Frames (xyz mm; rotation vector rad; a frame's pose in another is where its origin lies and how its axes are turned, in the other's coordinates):
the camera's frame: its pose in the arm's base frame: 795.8 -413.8 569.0 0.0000 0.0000 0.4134
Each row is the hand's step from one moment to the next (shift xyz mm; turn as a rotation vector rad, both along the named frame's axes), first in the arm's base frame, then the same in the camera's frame.
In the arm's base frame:
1: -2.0 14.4 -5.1 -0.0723 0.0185 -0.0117
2: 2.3 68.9 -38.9 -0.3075 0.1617 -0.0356
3: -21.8 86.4 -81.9 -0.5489 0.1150 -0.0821
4: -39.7 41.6 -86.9 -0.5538 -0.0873 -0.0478
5: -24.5 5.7 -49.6 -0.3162 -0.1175 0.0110
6: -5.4 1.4 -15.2 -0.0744 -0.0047 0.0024
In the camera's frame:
1: 4.0 14.0 -5.1 -0.0588 0.0460 -0.0117
2: 29.8 62.2 -38.9 -0.2166 0.2716 -0.0356
3: 14.7 87.9 -81.9 -0.4565 0.3258 -0.0821
4: -19.6 54.0 -86.9 -0.5422 0.1425 -0.0478
5: -20.1 15.1 -49.6 -0.3368 0.0194 0.0110
6: -4.4 3.5 -15.2 -0.0700 0.0256 0.0024

